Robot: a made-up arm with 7 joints.
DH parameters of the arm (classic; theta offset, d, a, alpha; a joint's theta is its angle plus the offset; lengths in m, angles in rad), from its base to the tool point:
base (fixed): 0 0 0 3.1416
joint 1: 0 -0.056 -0.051 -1.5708
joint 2: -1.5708 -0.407 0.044 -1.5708
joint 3: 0 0.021 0.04 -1.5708
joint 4: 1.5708 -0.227 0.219 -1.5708
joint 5: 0 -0.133 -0.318 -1.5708
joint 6: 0 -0.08 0.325 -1.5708
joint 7: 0.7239 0 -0.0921 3.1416
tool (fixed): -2.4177 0.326 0 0
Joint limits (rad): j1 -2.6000..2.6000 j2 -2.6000..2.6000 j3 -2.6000..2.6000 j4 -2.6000..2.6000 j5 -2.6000..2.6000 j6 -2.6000..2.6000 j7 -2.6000..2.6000
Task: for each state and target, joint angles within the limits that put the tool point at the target. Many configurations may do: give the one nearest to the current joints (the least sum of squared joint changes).
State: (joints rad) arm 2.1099 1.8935 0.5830 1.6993 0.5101 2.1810 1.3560
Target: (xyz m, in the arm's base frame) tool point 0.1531 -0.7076 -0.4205
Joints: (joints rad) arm 2.4013 1.7608 0.7824 1.3519 0.4262 2.5206 1.5225
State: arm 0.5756 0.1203 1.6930 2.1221 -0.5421 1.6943 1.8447
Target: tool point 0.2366 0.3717 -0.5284
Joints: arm 1.3188 0.5072 2.1426 1.8442 -0.5649 1.7558 1.7686
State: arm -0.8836 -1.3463 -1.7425 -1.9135 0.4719 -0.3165 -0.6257
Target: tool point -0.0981 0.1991 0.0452
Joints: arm -1.1391 -1.5936 -1.9250 -2.2290 0.4494 0.0869 -0.6162
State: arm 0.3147 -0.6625 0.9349 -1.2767 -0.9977 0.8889 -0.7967
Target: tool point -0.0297 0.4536 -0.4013
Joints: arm 0.1239 -0.7320 0.6149 -1.3248 -1.0364 1.4092 -0.6988
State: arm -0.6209 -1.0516 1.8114 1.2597 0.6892 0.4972 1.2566
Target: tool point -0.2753 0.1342 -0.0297
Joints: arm 0.1990 -1.1628 1.3513 1.1294 0.4935 0.2451 1.1024
